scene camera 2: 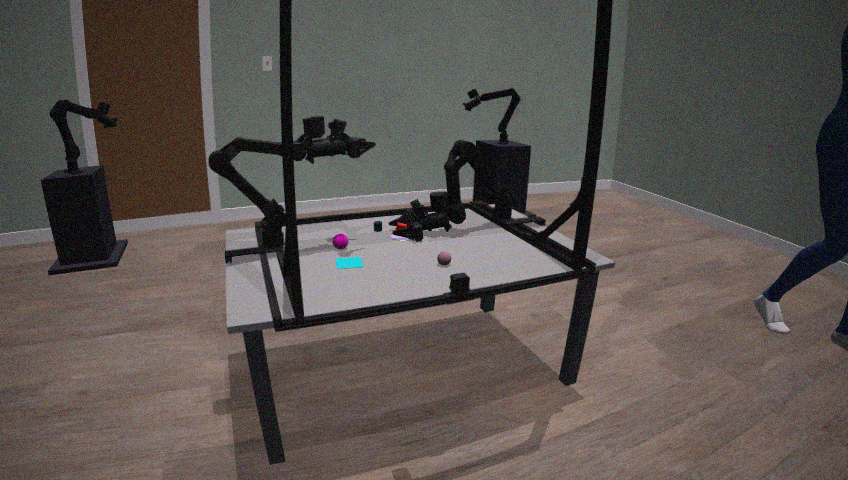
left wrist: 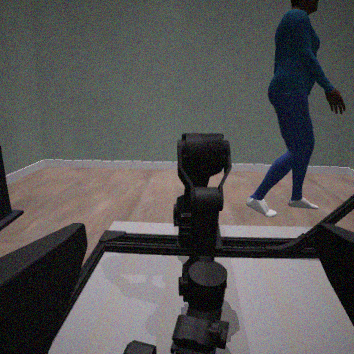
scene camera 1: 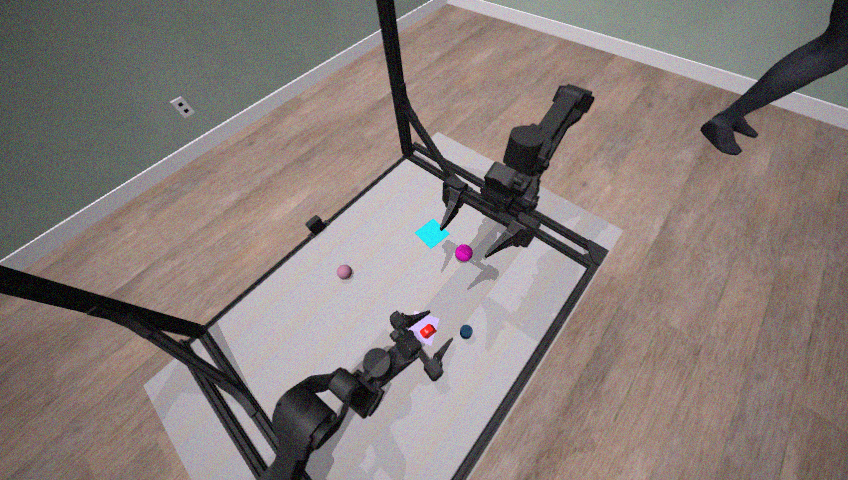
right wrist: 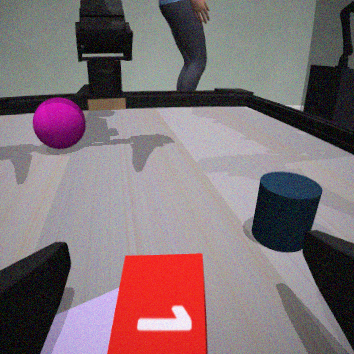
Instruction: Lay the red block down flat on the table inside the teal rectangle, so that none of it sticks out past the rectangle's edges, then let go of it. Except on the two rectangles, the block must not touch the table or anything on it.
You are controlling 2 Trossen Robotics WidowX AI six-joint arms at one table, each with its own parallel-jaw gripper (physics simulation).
Note:
My left gripper is open, with nothing in its grasp. The table carries a dark blue cylinder and a magenta ball. I also see my right gripper and a red block.
My left gripper shows as well in scene camera 2 and in the left wrist view. My right gripper is seen too in scene camera 2 and in the right wrist view.

